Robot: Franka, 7 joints.
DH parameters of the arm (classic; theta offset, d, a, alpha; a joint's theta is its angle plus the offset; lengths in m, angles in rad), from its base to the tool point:
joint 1: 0 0.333 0 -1.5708
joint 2: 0 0 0 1.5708
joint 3: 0 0.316 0.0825 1.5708
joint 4: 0 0 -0.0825 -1.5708
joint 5: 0 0.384 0 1.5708
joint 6: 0 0 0.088 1.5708
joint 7: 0 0.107 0 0
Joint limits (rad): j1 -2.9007..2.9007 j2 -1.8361..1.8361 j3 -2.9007..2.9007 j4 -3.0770..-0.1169 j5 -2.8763..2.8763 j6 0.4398..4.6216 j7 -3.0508..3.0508
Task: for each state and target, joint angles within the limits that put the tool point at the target. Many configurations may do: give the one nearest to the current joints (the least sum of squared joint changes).
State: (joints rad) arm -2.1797 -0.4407 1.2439 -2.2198 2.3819 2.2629 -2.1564
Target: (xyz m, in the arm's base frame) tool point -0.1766 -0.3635 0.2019
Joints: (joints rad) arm -2.7000 0.1071 0.6563 -2.6236 2.3829 2.4439 -2.1564
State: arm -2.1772 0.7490 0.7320 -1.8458 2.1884 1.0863 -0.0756
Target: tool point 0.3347 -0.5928 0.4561
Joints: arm -1.8278 0.7909 0.8861 -1.6740 2.2402 1.2385 -0.0756
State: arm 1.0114 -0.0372 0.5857 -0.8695 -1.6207 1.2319 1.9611
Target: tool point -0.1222 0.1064 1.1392
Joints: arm 1.0863 -0.3143 0.7954 -0.6845 -1.7569 1.7025 1.9611
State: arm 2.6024 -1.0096 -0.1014 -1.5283 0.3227 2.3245 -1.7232
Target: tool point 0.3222 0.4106 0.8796
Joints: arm 2.9007 -1.0022 -0.9413 -1.4284 0.3270 2.4814 -1.7232
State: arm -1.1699 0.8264 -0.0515 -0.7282 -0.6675 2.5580 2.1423
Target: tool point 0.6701 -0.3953 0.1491
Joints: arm -0.6940 1.0932 0.2300 -1.1758 -0.6739 2.4964 2.1423
